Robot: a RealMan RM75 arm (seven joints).
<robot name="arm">
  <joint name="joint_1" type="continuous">
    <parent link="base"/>
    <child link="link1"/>
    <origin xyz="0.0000 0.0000 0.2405"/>
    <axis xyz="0 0 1"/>
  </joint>
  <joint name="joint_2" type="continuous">
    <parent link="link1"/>
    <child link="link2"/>
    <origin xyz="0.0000 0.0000 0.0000" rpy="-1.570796 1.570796 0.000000"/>
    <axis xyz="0 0 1"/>
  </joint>
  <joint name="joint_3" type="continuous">
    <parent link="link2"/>
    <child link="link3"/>
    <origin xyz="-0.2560 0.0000 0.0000" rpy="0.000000 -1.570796 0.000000"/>
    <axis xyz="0 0 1"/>
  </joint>
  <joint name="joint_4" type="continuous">
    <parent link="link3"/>
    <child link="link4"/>
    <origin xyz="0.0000 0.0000 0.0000" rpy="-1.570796 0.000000 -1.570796"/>
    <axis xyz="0 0 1"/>
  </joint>
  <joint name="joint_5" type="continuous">
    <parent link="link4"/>
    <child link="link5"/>
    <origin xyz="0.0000 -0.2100 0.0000" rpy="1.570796 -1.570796 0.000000"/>
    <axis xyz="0 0 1"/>
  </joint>
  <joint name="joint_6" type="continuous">
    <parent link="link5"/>
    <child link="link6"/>
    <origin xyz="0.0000 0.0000 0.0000" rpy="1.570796 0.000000 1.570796"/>
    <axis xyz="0 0 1"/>
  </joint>
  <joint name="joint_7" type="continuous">
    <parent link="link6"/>
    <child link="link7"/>
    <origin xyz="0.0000 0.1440 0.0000" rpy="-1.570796 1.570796 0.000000"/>
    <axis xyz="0 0 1"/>
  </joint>
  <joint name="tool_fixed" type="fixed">
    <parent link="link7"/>
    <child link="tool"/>
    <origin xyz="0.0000 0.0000 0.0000" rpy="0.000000 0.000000 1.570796"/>
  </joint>
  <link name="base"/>
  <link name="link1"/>
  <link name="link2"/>
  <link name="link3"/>
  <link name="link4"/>
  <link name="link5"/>
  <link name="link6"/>
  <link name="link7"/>
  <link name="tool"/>
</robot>
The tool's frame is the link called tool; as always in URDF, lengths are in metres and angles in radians. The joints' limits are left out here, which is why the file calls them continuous.
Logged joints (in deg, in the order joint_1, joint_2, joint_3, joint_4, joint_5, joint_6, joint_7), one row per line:
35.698 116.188 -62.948 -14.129 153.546 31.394 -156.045
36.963 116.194 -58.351 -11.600 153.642 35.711 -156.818
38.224 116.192 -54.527 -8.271 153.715 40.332 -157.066
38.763 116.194 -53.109 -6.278 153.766 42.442 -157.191
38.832 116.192 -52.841 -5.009 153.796 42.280 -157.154
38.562 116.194 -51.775 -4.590 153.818 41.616 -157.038
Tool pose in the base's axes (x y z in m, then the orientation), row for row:
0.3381 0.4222 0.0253 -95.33 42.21 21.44
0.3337 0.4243 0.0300 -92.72 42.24 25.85
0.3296 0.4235 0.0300 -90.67 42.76 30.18
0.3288 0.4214 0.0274 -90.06 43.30 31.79
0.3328 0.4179 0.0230 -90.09 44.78 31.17
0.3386 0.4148 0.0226 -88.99 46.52 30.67
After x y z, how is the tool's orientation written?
As a rotation vector, in degrees.
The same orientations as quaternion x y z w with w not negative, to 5 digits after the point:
-0.71734 0.31762 0.16133 0.59875
-0.70034 0.31905 0.19525 0.60796
-0.68568 0.32337 0.22823 0.61090
-0.68073 0.32729 0.24029 0.60971
-0.68007 0.33804 0.23530 0.60652
-0.67240 0.35150 0.23174 0.60880

